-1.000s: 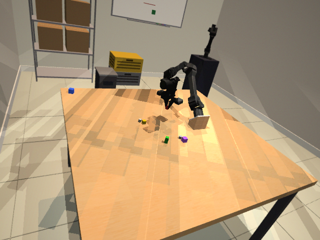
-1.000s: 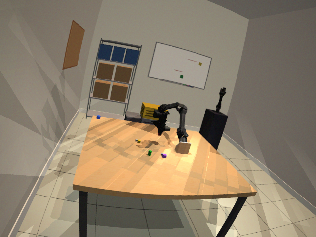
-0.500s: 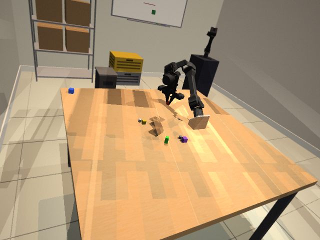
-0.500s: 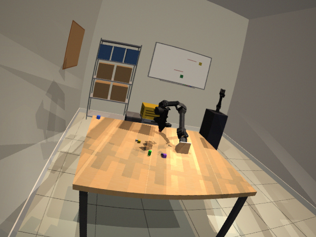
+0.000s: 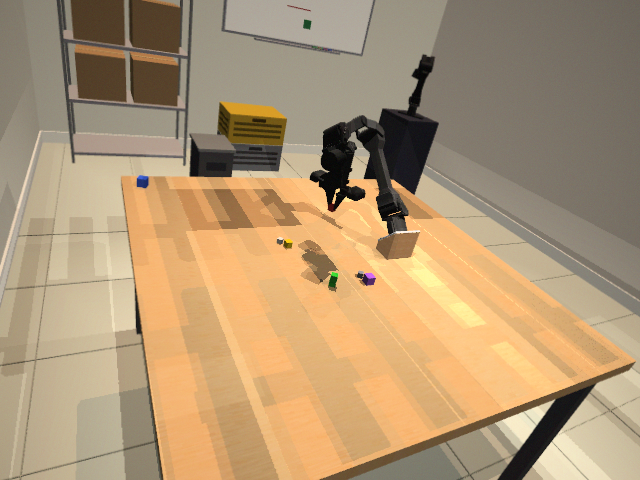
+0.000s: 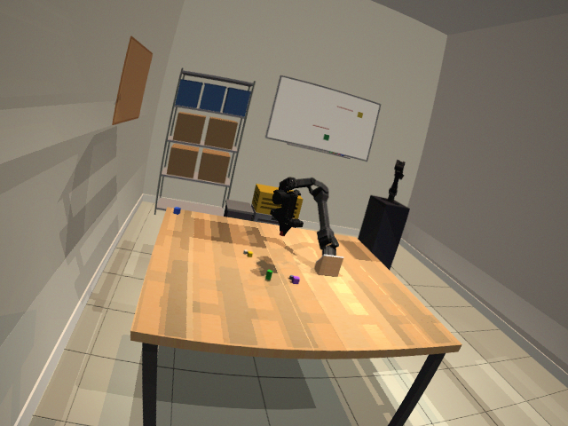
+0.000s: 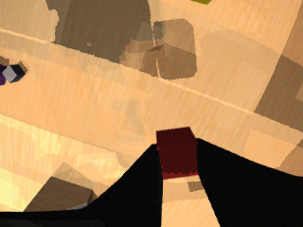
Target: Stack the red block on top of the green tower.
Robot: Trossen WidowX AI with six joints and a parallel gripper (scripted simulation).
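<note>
Right now the small grey block is 20 mm behind my gripper tip, 200 mm to the left of it and 130 mm below it. The rest, counted from my gripper tip: small white block (150 mm ahead, 40 mm to the right, 130 mm below); then red block (right at my gripper tip); then yellow block (140 mm ahead, 10 mm to the right, 130 mm below).
</note>
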